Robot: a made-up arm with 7 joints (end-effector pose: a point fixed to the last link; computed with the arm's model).
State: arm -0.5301 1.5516 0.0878 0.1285 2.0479 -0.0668 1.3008
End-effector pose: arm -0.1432 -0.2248 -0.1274 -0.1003 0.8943 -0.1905 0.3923
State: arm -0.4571 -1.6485 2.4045 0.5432 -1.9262 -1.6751 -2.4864
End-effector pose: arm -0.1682 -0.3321 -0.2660 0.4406 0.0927 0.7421 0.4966
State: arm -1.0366 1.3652 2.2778 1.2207 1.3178 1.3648 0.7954
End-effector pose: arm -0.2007 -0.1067 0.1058 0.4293 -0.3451 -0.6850 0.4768
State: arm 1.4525 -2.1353 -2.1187 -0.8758 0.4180 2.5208 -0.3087
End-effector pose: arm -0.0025 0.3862 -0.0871 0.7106 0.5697 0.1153 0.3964
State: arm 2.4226 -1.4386 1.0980 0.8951 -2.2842 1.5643 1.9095
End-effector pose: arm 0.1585 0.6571 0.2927 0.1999 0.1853 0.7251 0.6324
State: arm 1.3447 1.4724 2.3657 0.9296 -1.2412 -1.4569 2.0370
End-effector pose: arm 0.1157 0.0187 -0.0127 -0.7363 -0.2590 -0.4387 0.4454
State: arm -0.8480 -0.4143 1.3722 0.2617 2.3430 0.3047 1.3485
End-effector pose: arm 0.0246 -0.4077 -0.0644 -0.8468 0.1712 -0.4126 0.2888
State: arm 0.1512 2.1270 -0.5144 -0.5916 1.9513 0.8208 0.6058
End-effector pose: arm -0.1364 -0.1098 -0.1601 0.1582 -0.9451 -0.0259 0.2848
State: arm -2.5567 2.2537 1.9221 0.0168 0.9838 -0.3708 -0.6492
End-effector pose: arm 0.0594 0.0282 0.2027 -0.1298 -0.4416 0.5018 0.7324
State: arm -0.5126 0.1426 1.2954 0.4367 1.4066 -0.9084 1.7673
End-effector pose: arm -0.1184 -0.2214 -0.1508 -0.3781 0.1757 0.1557 0.8955
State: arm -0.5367 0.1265 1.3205 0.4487 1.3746 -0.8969 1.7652
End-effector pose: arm -0.1226 -0.2225 -0.1470 -0.3995 0.1747 0.1708 0.8836
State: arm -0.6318 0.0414 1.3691 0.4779 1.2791 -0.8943 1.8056
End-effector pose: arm -0.1338 -0.2338 -0.1299 -0.4476 0.1354 0.2205 0.8560
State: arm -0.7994 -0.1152 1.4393 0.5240 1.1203 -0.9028 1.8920
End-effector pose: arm -0.1539 -0.2575 -0.0993 -0.5126 0.0723 0.3118 0.7967
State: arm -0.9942 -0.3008 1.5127 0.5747 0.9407 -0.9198 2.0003
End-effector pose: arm -0.1775 -0.2899 -0.0600 -0.5643 0.0237 0.4231 0.7086
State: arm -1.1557 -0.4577 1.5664 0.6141 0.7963 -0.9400 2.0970
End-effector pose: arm -0.1949 -0.3194 -0.0207 -0.5852 0.0046 0.5160 0.6255
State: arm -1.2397 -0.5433 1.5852 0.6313 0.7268 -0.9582 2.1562
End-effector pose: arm -0.2018 -0.3352 0.0041 -0.5840 -0.0027 0.5652 0.5827
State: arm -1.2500 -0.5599 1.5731 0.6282 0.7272 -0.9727 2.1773
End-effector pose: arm -0.2008 -0.3376 0.0093 -0.5746 -0.0139 0.5748 0.5825
